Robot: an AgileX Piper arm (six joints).
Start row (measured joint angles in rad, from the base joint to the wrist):
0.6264, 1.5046, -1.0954, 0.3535, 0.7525, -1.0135
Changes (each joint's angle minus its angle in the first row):
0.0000, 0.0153, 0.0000, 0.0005, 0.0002, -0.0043
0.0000, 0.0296, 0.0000, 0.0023, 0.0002, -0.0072
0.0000, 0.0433, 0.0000, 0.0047, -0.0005, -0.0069
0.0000, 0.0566, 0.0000, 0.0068, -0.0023, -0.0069
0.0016, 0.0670, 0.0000, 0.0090, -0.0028, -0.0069
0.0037, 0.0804, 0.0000, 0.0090, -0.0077, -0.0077
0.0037, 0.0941, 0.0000, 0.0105, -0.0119, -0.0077
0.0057, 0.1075, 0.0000, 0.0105, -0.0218, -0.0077
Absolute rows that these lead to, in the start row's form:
0.6264, 1.5199, -1.0954, 0.3540, 0.7527, -1.0178
0.6264, 1.5342, -1.0954, 0.3558, 0.7527, -1.0207
0.6264, 1.5479, -1.0954, 0.3582, 0.7520, -1.0204
0.6264, 1.5612, -1.0954, 0.3603, 0.7502, -1.0204
0.6280, 1.5716, -1.0954, 0.3625, 0.7497, -1.0204
0.6301, 1.5850, -1.0954, 0.3625, 0.7448, -1.0212
0.6301, 1.5987, -1.0954, 0.3640, 0.7406, -1.0212
0.6321, 1.6121, -1.0954, 0.3640, 0.7307, -1.0212

